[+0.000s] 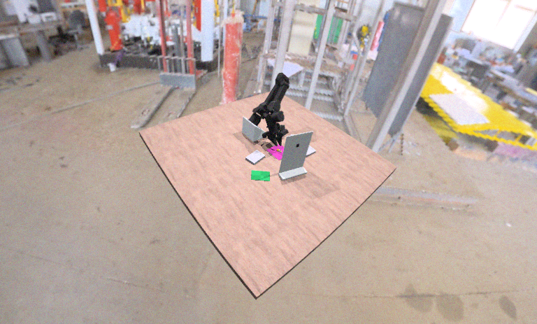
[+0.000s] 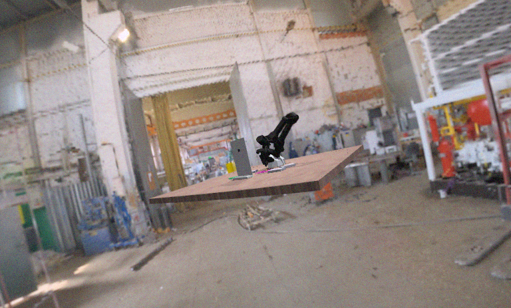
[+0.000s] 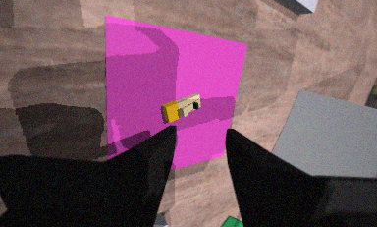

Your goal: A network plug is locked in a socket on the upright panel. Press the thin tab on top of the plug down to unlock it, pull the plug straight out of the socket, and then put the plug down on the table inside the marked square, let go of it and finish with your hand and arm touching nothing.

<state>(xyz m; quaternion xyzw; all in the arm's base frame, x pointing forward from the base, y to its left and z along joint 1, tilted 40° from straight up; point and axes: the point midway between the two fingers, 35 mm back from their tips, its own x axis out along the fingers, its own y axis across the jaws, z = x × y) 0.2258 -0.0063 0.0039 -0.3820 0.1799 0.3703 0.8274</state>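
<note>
My gripper tip is 3 cm above the yellow plug and 1 cm short of it. Round my gripper tip: green patch 25 cm to the right, 8 cm ahead, 4 cm below; then magenta marked square 4 cm below, 1 cm ahead; then light-grey panel 18 cm ahead, 9 cm to the right, 8 cm above.
</note>
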